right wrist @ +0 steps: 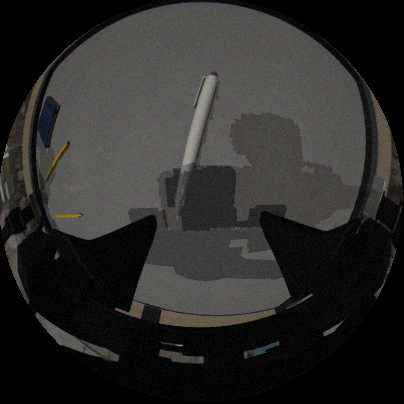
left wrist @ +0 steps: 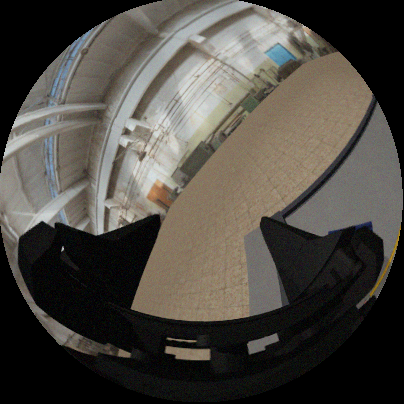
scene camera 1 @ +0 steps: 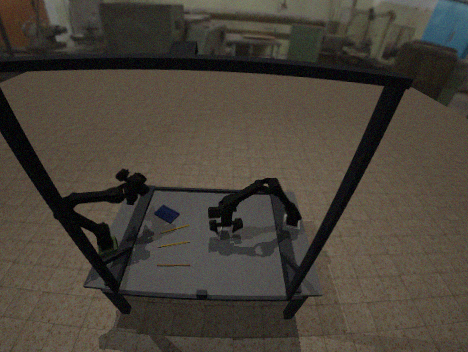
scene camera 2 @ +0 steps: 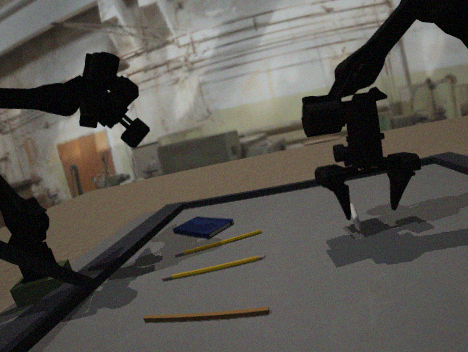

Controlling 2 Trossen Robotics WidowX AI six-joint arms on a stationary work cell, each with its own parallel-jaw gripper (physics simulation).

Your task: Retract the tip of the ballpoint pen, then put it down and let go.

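Places are measured from the left arm's base along level axes (x back, y right, z up), in metres.
Where they show: left gripper, fingertip midpoint: [left wrist: 211, 221] [scene camera 2: 124, 118]; right gripper, fingertip midpoint: [right wrist: 208, 219] [scene camera 1: 225, 233] [scene camera 2: 371, 214]; left arm's base, origin of the base link: [right wrist: 31, 210] [scene camera 1: 106, 245]; right arm's base, origin of the base link: [scene camera 1: 291, 221].
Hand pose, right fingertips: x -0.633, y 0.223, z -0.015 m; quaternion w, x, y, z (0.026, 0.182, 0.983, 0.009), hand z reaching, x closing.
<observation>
Each offset is from my right fingertips to the top centre of the thing. Level surfaces: height alone.
The white ballpoint pen @(dx -0.009, dy -0.061, dz -0.012 m) [scene camera 2: 354, 215] [right wrist: 199, 122] lies on the grey table @(dz -0.025 m) [scene camera 1: 225, 277] [scene camera 2: 325, 310]. In the right wrist view its dark button and clip are at the upper end, and its shaded lower end points toward the fingers; whether the tip is out cannot be told. My right gripper [scene camera 1: 226, 229] [scene camera 2: 371, 214] [right wrist: 208, 219] is open and empty, pointing down above the table close to the pen's lower end. My left gripper [scene camera 2: 135, 132] [left wrist: 211, 221] is open and empty, raised at the left side of the table, far from the pen.
A blue notebook @(dx +0.252, dy -0.320, dz -0.013 m) [scene camera 1: 167, 214] [scene camera 2: 203, 227] [right wrist: 48, 122] lies toward the back left. Two yellow pencils @(dx +0.249, dy -0.183, dz -0.018 m) [scene camera 1: 175, 229] @(dx +0.287, dy -0.083, dz -0.016 m) [scene camera 1: 174, 245] [scene camera 2: 218, 243] [scene camera 2: 214, 268] and an orange-brown stick @(dx +0.338, dy +0.039, dz -0.018 m) [scene camera 1: 173, 265] [scene camera 2: 206, 315] lie in front of it. Dark frame posts [scene camera 1: 350, 185] rise at the table's sides.
</observation>
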